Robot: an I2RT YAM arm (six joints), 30 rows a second.
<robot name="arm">
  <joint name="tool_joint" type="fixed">
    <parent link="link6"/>
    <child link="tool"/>
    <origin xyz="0 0 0" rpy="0 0 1.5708"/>
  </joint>
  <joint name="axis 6" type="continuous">
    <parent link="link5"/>
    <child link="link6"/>
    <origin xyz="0.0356 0 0.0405" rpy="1.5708 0 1.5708"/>
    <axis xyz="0 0 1"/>
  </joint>
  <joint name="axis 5" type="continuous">
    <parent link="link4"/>
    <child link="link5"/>
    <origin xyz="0.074 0.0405 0.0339" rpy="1.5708 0 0"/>
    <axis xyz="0 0 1"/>
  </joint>
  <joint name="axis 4" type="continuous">
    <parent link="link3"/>
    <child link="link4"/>
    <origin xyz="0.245 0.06 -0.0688"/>
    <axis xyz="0 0 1"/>
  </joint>
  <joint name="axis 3" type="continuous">
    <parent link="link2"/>
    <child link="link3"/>
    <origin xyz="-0.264 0 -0.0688" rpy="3.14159 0 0"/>
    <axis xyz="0 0 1"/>
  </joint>
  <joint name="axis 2" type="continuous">
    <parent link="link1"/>
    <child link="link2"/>
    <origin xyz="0.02 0.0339 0.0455" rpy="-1.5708 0 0"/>
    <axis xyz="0 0 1"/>
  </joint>
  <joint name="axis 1" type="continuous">
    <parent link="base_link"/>
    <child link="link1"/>
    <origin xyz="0 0 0.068"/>
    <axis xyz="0 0 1"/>
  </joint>
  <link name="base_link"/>
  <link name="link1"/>
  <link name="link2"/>
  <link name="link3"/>
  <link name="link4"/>
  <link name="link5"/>
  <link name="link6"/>
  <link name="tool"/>
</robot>
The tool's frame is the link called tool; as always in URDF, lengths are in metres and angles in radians. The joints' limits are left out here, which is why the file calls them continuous.
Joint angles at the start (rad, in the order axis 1, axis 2, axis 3, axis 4, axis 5, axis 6): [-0.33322 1.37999 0.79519 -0.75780 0.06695 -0.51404]
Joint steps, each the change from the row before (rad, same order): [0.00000 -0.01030 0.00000 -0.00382 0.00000 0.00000]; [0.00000 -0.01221 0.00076 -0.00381 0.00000 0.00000]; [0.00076 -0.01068 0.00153 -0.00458 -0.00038 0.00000]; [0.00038 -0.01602 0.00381 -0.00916 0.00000 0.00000]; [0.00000 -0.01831 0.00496 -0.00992 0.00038 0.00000]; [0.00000 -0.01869 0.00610 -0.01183 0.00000 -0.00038]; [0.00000 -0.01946 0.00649 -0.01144 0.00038 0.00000]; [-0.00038 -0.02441 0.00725 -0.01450 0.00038 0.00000]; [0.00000 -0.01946 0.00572 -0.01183 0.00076 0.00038]
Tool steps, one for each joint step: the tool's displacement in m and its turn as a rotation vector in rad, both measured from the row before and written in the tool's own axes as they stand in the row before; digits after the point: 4 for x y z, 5 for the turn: [0.0006 0.0002 -0.0023 0.00318 -0.00563 0.00043]; [0.0005 0.0001 -0.0029 0.00449 -0.00796 0.00061]; [0.0003 0.0002 -0.0027 0.00327 -0.00695 -0.00023]; [0.0005 0.0000 -0.0043 0.00516 -0.00934 0.00034]; [0.0005 -0.0001 -0.0051 0.00688 -0.01141 0.00089]; [0.0005 -0.0001 -0.0054 0.00636 -0.01126 0.00049]; [0.0005 -0.0002 -0.0057 0.00745 -0.01242 0.00097]; [0.0009 -0.0001 -0.0070 0.00884 -0.01464 0.00152]; [0.0008 0.0000 -0.0055 0.00721 -0.01122 0.00129]
